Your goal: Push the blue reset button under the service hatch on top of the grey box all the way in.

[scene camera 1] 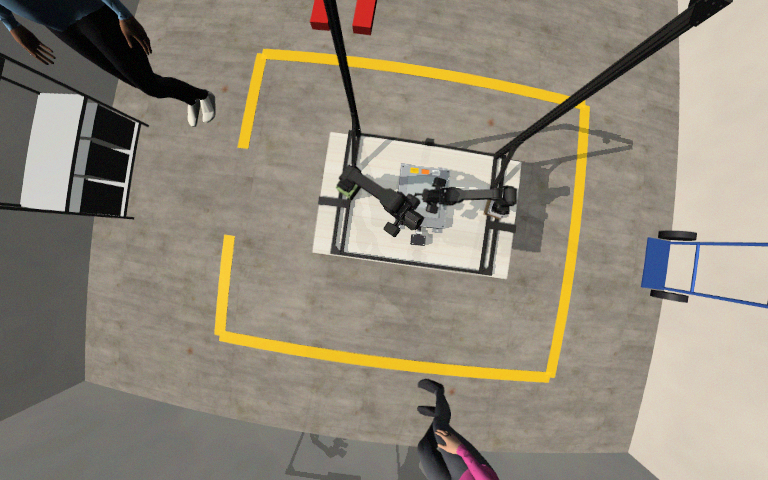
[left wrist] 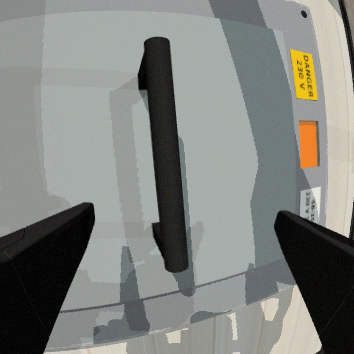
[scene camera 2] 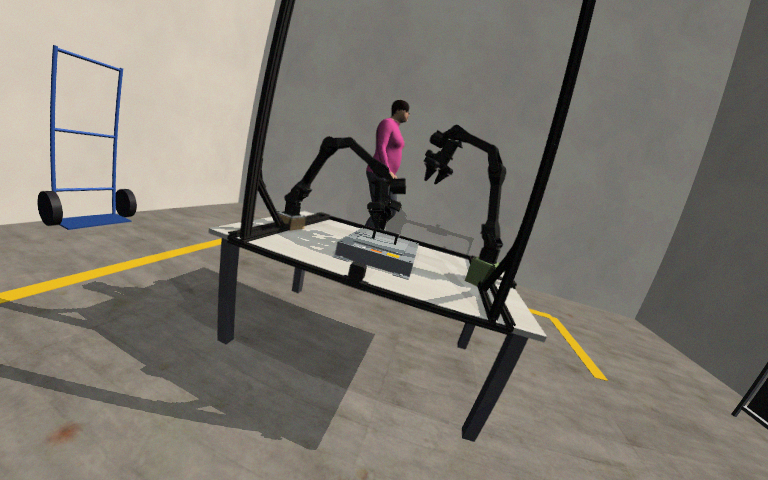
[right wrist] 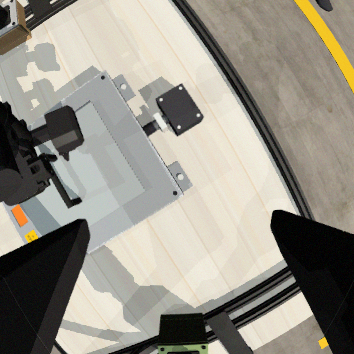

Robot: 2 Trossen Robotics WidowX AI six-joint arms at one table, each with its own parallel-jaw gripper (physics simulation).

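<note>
The grey box (scene camera 1: 404,177) (scene camera 2: 390,264) (right wrist: 159,184) lies on the table. Its light grey service hatch (left wrist: 220,125) (right wrist: 102,185) looks closed and flat, with a black bar handle (left wrist: 167,155) (right wrist: 66,191) on top. The blue reset button does not show. My left gripper (left wrist: 187,216) is open and empty, pointing down above the hatch; in the left wrist view the handle shows between its fingers, not gripped. My right gripper (scene camera 2: 432,181) (right wrist: 180,224) is open and empty, high above the table at the right of the scene camera 2 view.
A black block (scene camera 1: 417,240) (right wrist: 180,110) with a cable gland stands beside the box. The green right arm base (scene camera 2: 481,271) (right wrist: 182,345) and black frame bars bound the table (right wrist: 225,200). A person in pink (scene camera 2: 387,141) stands behind the table.
</note>
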